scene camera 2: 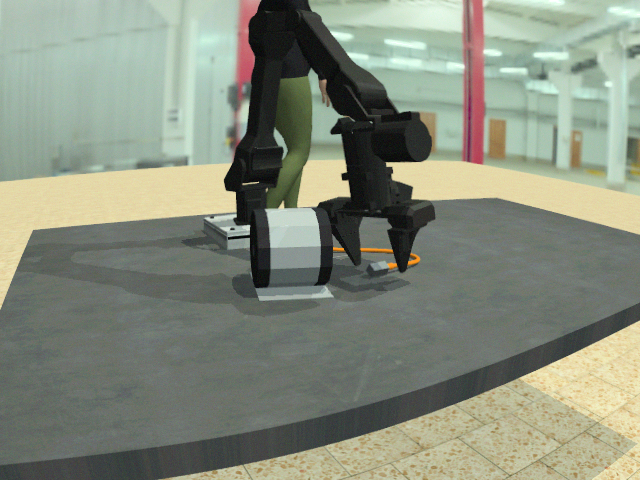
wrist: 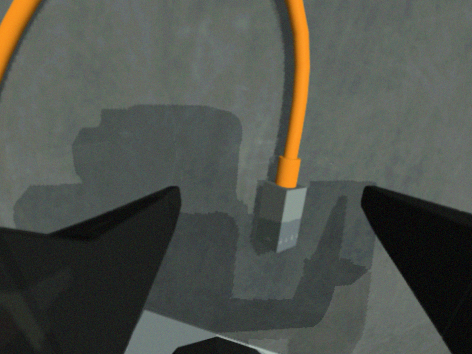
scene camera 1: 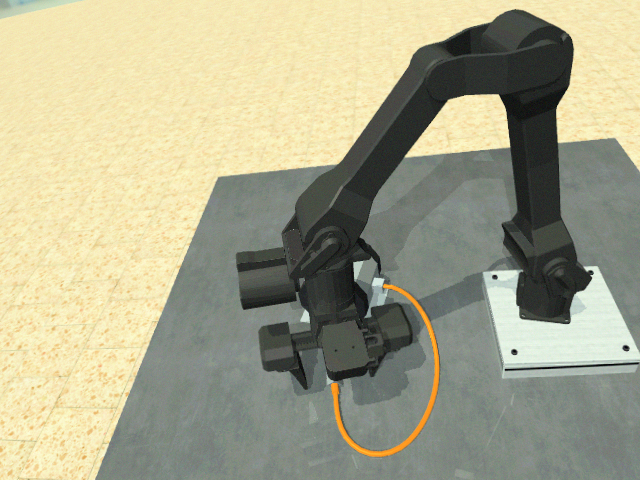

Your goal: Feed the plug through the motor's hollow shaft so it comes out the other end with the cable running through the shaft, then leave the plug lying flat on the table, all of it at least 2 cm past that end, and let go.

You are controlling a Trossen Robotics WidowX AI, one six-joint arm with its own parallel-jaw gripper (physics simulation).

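Frame: origin at the arm's base, x right, y ahead, z up, level; metres.
Seen in the pictures: gripper, fingertip midpoint: (scene camera 2: 379, 268) (wrist: 270, 195) (scene camera 1: 338, 381); arm's base, origin of the base link: (scene camera 1: 543, 304).
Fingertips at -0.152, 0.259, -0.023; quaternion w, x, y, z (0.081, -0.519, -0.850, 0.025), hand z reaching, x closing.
Pixels of each thing's top centre, then the offset from my fingertips to it, as dx, dy, dz. "spot": a spot on its surface instead. Level surfaces: height alone.
- motor, middle of its top: (scene camera 2: 288, 209) (scene camera 1: 337, 257) +0.141, +0.025, +0.095
- light base plate, middle of its top: (scene camera 2: 288, 283) (scene camera 1: 345, 303) +0.141, +0.028, -0.005
- small grey plug, middle of its top: (wrist: 286, 223) (scene camera 2: 378, 262) +0.006, +0.008, +0.012
- small pale block, surface spot: (scene camera 1: 378, 282) spot: +0.138, -0.031, +0.053
- dark table, its level: dz -0.007
The motor (scene camera 2: 294, 248) is a pale drum with black end rings on a light base plate (scene camera 2: 294, 293) (wrist: 172, 332); the arm mostly hides it in scene camera 1. The small grey plug (scene camera 2: 377, 268) (wrist: 282, 215) is at the table surface beside the motor, its free end towards the motor's near end and its body turned a little on edge. The orange cable (scene camera 1: 436, 356) (scene camera 2: 372, 250) (wrist: 301, 75) loops outside the motor from a small pale block (scene camera 1: 378, 282) to the plug. My gripper (scene camera 2: 380, 266) (wrist: 270, 195) is open, fingers apart on both sides of the plug, not gripping it. The shaft bore is hidden.
The dark table (scene camera 1: 206, 413) (scene camera 2: 180, 361) (wrist: 425, 100) carries everything. My arm's metal base plate (scene camera 1: 573, 341) (scene camera 2: 219, 229) stands right of the motor in scene camera 1. The table's edge runs left of the arm there. The cable loop bulges towards the base plate.
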